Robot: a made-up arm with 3 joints. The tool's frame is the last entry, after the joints.
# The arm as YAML. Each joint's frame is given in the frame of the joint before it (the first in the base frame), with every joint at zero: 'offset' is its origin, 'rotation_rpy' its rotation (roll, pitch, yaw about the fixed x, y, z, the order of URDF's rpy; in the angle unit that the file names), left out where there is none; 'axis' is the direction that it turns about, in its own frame. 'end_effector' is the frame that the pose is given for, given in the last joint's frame.
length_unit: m
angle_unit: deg
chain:
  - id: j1
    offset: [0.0, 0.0, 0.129]
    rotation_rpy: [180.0, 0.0, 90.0]
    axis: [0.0, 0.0, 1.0]
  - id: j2
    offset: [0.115, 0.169, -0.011]
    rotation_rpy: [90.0, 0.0, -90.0]
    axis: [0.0, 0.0, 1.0]
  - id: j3
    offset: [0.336, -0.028, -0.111]
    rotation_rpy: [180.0, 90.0, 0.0]
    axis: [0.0, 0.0, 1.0]
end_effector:
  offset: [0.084, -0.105, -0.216]
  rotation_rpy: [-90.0, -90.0, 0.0]
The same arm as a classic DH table. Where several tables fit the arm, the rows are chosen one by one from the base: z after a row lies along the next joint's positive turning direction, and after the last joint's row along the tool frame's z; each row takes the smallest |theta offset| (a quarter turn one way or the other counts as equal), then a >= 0, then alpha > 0; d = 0 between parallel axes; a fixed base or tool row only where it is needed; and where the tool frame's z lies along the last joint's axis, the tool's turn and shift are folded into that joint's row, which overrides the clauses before.
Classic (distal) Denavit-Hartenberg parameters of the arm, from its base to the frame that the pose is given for. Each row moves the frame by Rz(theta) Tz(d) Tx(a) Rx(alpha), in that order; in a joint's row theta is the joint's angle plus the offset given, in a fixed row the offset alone. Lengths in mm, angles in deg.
base (fixed): a 0, alpha 180, d 0, theta0 0
j1: a 169, alpha -90, d -140, theta0 0
j2: a 28, alpha 90, d -226, theta0 90
j3: a 84, alpha -90, d -552, theta0 -90
tool (fixed): a 0, alpha 0, d -105, theta0 -90

